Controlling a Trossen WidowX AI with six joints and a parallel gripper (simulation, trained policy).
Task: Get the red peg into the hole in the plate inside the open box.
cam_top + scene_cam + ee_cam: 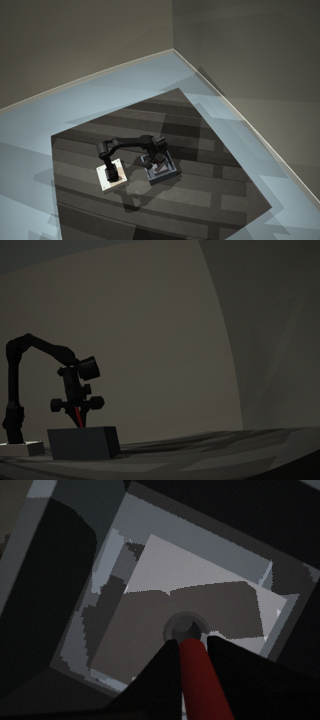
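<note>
The grey plate is 5 cm below my gripper tip. From my gripper tip the other things lie so: red peg 1 cm behind, 1 cm to the left, 3 cm above; then grey-blue box 7 cm below.
</note>
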